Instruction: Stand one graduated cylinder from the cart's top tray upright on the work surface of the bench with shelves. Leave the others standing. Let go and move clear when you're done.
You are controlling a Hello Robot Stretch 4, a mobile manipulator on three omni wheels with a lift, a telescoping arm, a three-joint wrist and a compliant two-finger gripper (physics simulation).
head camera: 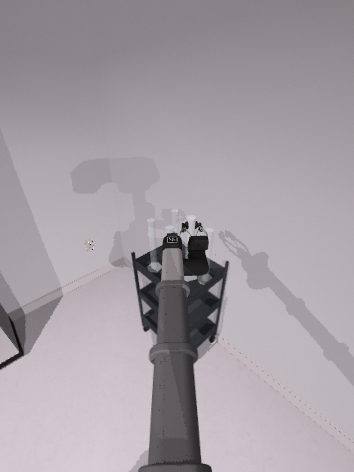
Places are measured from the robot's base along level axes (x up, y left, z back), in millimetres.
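Pixels of known places: end effector, tool point: [191, 224].
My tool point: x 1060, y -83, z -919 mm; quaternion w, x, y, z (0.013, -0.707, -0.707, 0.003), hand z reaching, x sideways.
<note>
Ahead of a thing's pixels: the offset from my tool point to its top centre. "*": to the spot under its first point.
My gripper [191, 227] is above the cart's top tray, its fingertips pressed to both sides of a clear graduated cylinder {* dy +1, dx +23, dz +6 mm} [191, 220] near the top. That cylinder is upright; the wrist hides its lower part, so I cannot tell whether its base touches the tray. Other clear cylinders stand on the dark cart [137, 285]: one at the left [152, 242], one at the back {* dy +65, dx -116, dz -300 mm} [175, 216], one at the right [210, 240] and one partly hidden behind the arm [170, 229]. The bench with shelves cannot be made out for certain.
My extended arm [174, 400] covers the middle of the view and part of the cart. Walls rise close behind and to the right of the cart. A pale box-like piece of furniture with a dark edge [17, 337] stands at the far left.
</note>
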